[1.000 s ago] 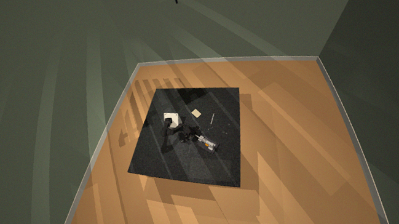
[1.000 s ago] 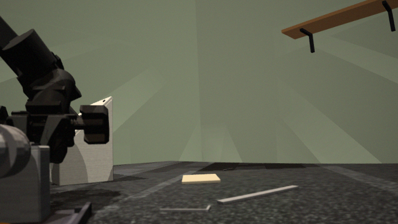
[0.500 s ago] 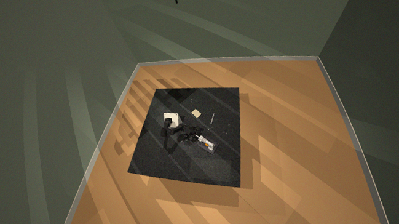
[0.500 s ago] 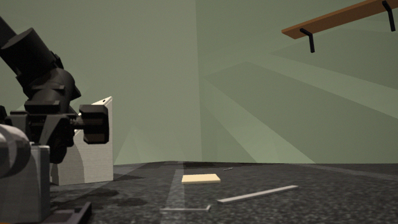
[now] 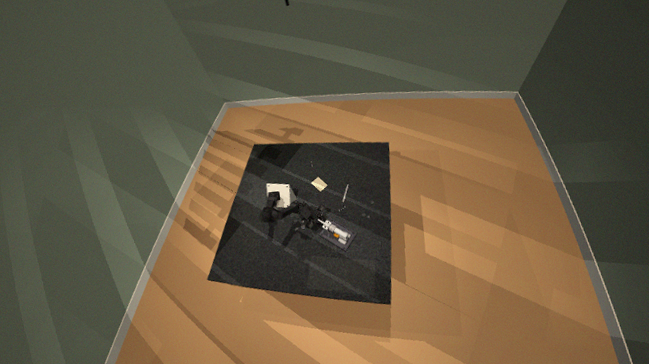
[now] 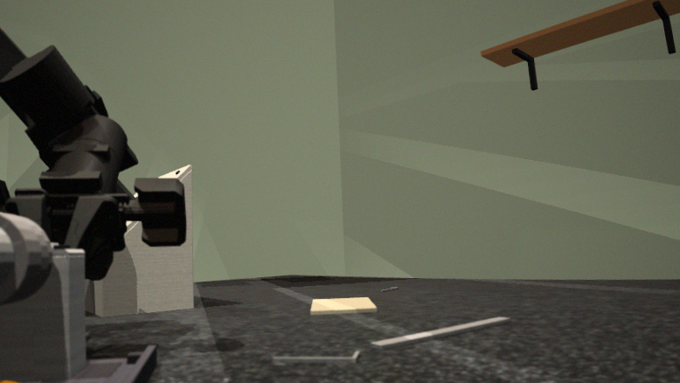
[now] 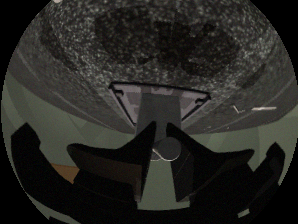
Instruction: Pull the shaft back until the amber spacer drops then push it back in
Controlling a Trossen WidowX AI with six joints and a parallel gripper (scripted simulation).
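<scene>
My gripper tip is 10 cm short of the amber spacer, 5 cm to the left of it and 4 cm above it. From my gripper tip the other things lie so: thin grey bar (29 cm to the left, 13 cm ahead, 5 cm below); then tan flat plate (37 cm to the left, 9 cm behind, 5 cm below).
</scene>
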